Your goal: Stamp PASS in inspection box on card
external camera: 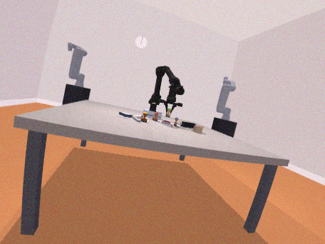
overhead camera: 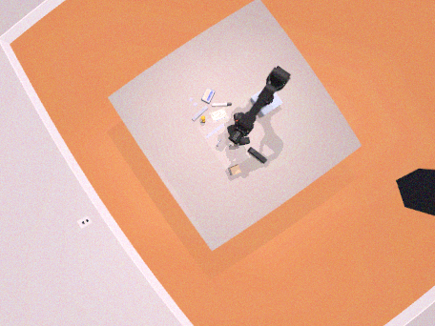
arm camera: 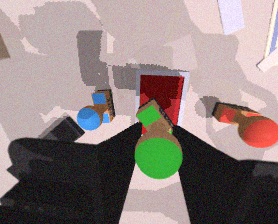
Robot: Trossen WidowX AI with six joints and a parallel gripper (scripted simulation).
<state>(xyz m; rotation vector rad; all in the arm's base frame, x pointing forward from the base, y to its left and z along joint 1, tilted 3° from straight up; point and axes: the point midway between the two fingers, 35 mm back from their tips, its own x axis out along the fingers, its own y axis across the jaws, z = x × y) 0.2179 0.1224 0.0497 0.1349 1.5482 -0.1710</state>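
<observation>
Now: the red ink pad 70 mm below my gripper tip. From my gripper tip the other things lie so: blue-knobbed stamp (70 mm to the left, 60 mm below, 10 mm ahead); red-topped stamp (90 mm to the right, 60 mm below, 20 mm behind); green-topped PASS stamp (right at my gripper tip).
</observation>
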